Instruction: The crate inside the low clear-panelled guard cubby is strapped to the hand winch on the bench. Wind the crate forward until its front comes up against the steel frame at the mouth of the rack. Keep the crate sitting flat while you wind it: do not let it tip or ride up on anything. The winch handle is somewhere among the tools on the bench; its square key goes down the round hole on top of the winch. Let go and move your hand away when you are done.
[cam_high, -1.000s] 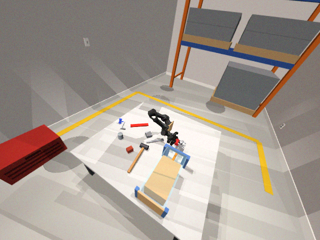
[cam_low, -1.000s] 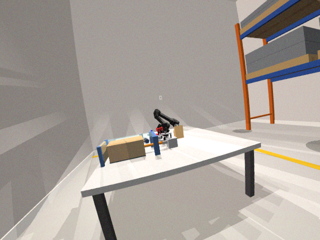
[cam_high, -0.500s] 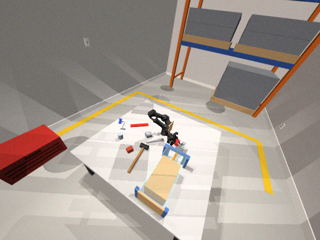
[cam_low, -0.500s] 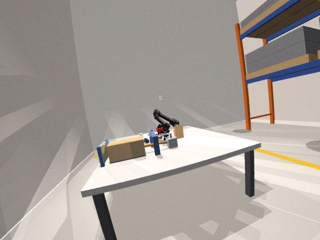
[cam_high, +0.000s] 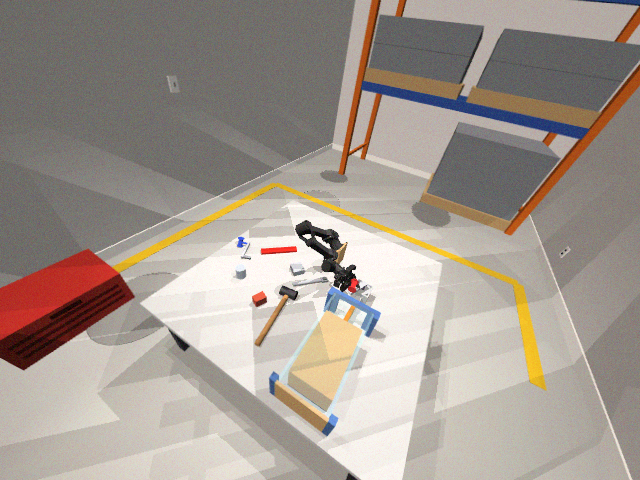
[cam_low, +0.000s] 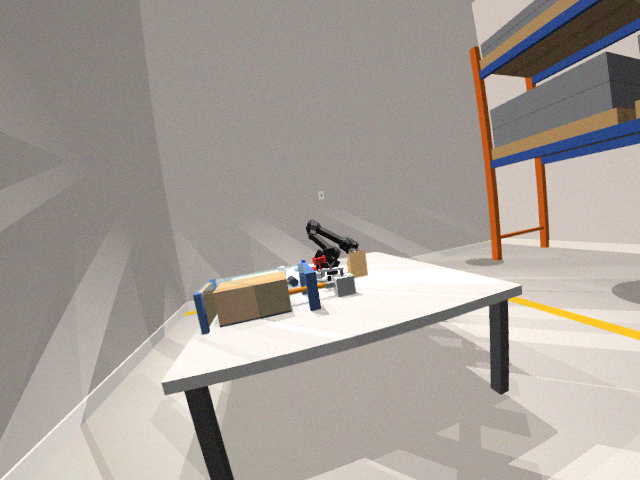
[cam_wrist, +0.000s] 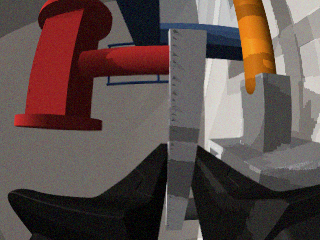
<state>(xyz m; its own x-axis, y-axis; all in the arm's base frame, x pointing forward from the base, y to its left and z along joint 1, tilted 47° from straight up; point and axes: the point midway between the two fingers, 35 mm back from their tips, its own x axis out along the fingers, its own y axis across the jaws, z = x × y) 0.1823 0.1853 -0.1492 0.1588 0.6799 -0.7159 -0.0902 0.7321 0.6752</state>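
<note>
Now: the red-knobbed winch handle 10 mm to the right of my gripper tip, 10 mm ahead of it and 10 mm above it. The rest, counted from my gripper tip: grey hand winch 90 mm below, 60 mm behind, 10 mm to the right; then red knob 50 mm ahead, 40 mm above, 20 mm to the right; then frame 110 mm ahead, 30 mm to the left, 20 mm below.
</note>
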